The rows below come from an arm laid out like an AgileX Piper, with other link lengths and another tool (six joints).
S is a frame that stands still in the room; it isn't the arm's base.
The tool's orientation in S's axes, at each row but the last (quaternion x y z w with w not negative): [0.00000, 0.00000, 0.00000, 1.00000]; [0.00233, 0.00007, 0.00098, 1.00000]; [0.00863, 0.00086, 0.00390, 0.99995]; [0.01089, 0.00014, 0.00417, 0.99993]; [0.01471, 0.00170, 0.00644, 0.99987]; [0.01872, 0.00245, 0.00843, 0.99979]
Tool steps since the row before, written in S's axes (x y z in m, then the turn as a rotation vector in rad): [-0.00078, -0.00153, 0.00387, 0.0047, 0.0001, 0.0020]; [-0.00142, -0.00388, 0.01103, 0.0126, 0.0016, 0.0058]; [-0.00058, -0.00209, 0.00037, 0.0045, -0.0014, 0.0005]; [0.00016, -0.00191, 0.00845, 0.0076, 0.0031, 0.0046]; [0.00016, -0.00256, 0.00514, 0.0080, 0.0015, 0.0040]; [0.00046, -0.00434, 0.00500, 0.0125, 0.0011, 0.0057]
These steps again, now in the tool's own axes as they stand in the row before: [-0.00078, -0.00153, 0.00387, 0.0047, 0.0001, 0.0020]; [-0.00143, -0.00383, 0.01105, 0.0126, 0.0016, 0.0058]; [-0.00060, -0.00208, 0.00040, 0.0045, -0.0014, 0.0005]; [0.00014, -0.00173, 0.00849, 0.0076, 0.0031, 0.0045]; [0.00011, -0.00241, 0.00521, 0.0080, 0.0015, 0.0040]; [0.00036, -0.00416, 0.00516, 0.0125, 0.0011, 0.0057]
